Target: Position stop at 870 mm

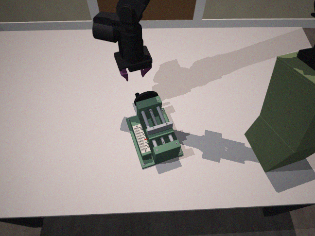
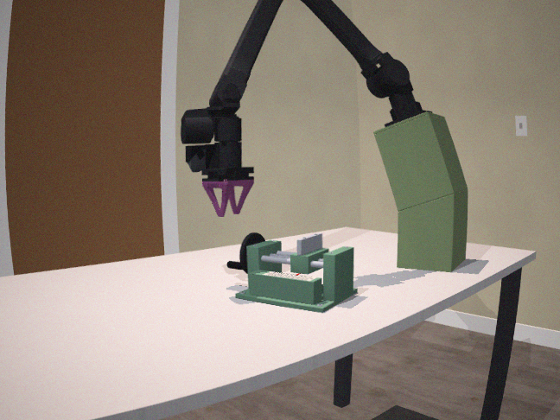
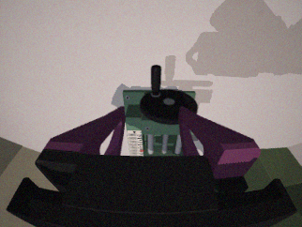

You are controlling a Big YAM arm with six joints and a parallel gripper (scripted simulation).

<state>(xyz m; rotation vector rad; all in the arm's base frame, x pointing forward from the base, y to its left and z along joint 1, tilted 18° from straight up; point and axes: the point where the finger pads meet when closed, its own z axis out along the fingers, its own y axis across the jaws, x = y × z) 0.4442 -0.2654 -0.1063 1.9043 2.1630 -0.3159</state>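
Right now the black handwheel handle is 10 mm behind my hand, 10 mm to the left of it and 120 mm below it. From my hand the other things lie so: grey stop carriage: 30 mm behind, 180 mm to the left, 80 mm below; then black handwheel: 10 mm behind, 30 mm to the left, 110 mm below.
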